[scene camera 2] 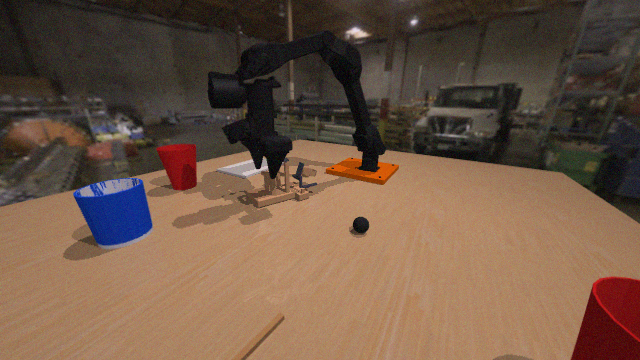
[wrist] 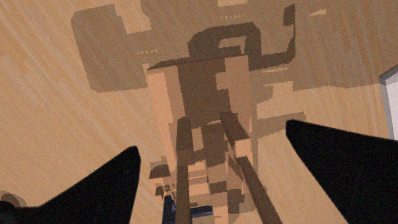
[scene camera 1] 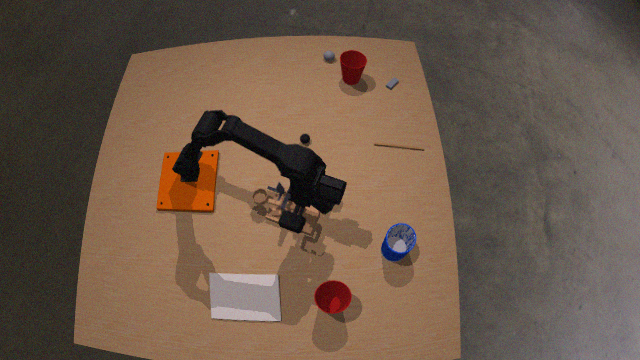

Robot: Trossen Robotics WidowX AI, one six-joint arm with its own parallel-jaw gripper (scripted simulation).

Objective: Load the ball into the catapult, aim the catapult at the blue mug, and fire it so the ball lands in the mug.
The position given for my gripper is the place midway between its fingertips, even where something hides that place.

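Observation:
My gripper point(scene camera 2: 265, 173), open, holding nothing. Blue mug point(scene camera 2: 116, 211). White sheet point(scene camera 1: 252, 297); gripper point(scene camera 1: 302, 210). Gripper again, point(wrist: 213, 140). Blue mug out of frame in the wrist view.

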